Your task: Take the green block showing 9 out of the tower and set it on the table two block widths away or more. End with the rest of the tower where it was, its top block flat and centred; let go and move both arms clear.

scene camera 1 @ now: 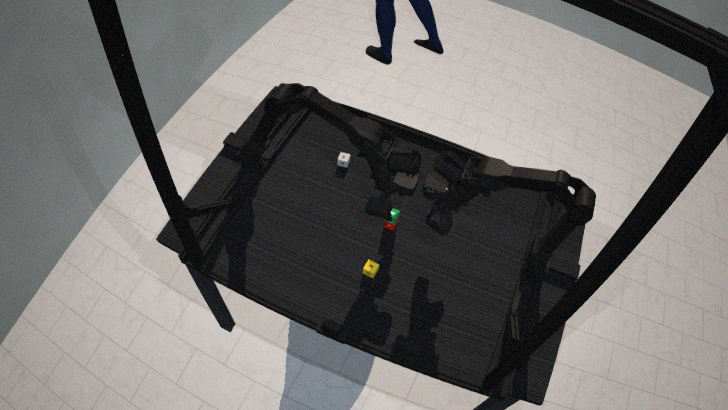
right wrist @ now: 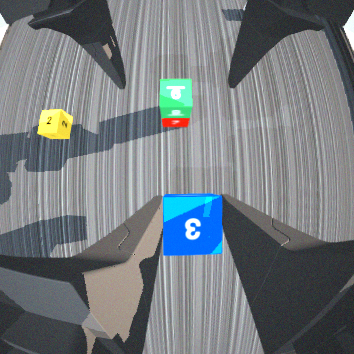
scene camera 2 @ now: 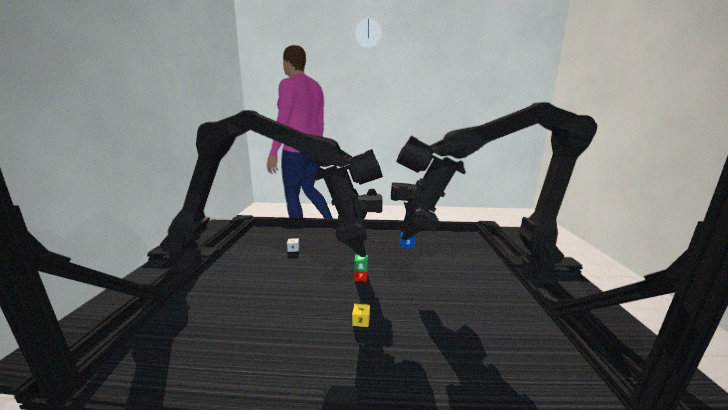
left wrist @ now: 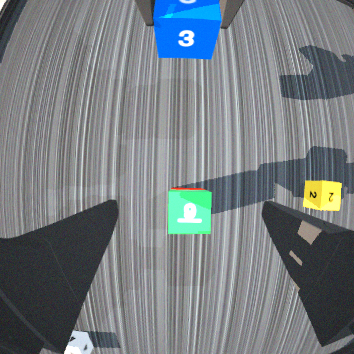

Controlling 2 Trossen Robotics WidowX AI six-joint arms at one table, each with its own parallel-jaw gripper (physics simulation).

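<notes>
The green block sits squarely on the red block, which stands on the table. The green top face bears an underlined digit, hard to read. My left gripper is open and empty; its fingertips stand apart on either side of the green block, at or above its top. My right gripper is shut on the blue block showing 3, held above the table away from the tower. Blue is mostly hidden in scene camera 1.
A yellow block lies on the table on the near side of the tower. A white block lies farther back to the left. Both arms reach over the table's back half, their wrists close together.
</notes>
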